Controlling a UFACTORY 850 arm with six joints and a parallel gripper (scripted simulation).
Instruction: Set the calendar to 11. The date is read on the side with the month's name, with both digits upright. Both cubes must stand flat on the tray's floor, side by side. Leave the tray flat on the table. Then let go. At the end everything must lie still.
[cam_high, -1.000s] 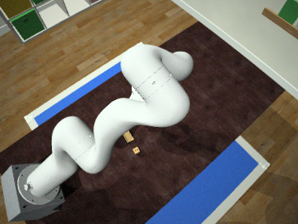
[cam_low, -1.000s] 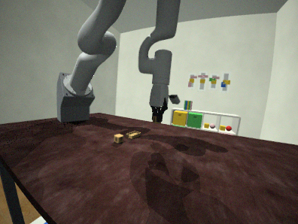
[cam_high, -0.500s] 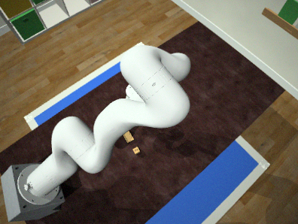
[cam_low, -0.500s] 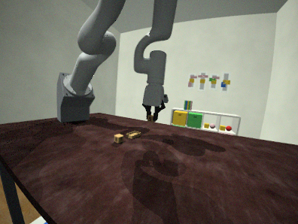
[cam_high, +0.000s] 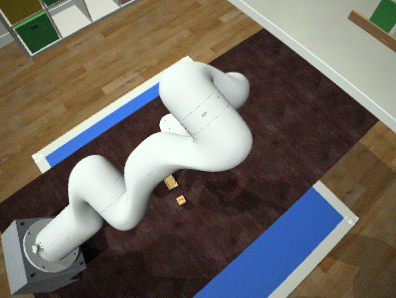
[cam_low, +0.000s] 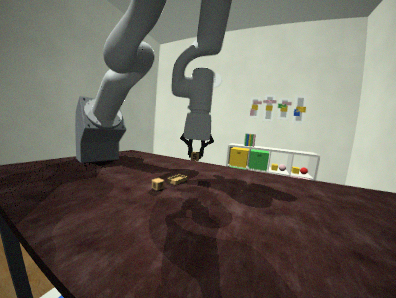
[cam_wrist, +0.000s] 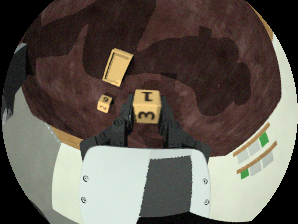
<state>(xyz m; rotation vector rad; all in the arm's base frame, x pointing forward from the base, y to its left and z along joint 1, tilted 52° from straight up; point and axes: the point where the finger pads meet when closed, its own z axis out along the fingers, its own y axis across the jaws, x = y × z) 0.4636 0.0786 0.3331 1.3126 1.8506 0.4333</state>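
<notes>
Right now my hand is 70 mm past the wooden tray, 10 mm to the left of it and 120 mm above it. From my hand the other things lie so: cube 10 mm below.
</notes>
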